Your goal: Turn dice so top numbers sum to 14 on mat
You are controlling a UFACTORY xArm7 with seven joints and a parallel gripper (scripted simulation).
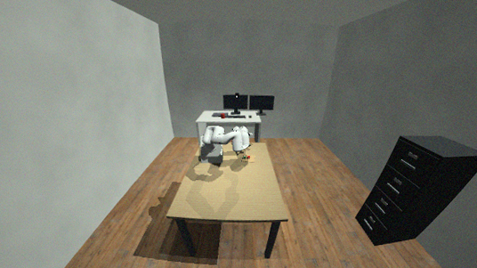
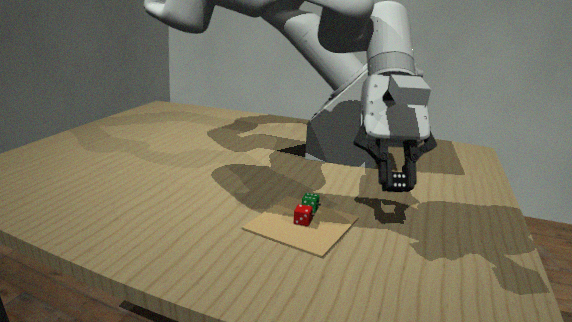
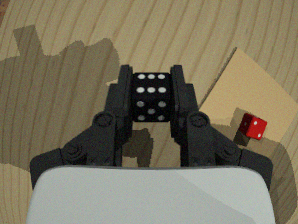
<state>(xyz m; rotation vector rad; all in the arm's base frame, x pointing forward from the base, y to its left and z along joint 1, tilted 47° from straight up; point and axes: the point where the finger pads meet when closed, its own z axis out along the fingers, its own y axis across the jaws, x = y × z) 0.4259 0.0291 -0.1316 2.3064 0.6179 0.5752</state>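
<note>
My gripper is now 10 mm above the black die. Also, from my hand: red die 10 mm behind, 140 mm to the right, 90 mm below; green die 60 mm behind, 130 mm to the right, 90 mm below; tan mat 10 mm behind, 140 mm to the right, 110 mm below.
</note>
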